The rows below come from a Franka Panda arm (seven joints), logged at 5 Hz.
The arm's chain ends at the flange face. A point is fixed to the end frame.
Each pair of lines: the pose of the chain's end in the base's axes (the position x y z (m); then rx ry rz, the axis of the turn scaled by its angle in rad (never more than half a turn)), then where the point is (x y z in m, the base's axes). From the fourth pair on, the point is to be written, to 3 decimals.
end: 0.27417 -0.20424 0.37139 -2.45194 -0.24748 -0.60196
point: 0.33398 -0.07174 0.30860
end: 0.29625 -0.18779 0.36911 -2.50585 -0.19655 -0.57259
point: 0.35876 -0.06013 0.29930
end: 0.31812 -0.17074 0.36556 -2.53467 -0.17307 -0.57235
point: 0.38288 -0.04612 0.29240
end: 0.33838 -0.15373 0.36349 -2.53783 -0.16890 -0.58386
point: 0.404 -0.030 0.290
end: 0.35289 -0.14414 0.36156 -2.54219 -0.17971 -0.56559
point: 0.417 -0.020 0.287
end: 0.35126 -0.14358 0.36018 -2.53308 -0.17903 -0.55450
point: 0.414 -0.018 0.287
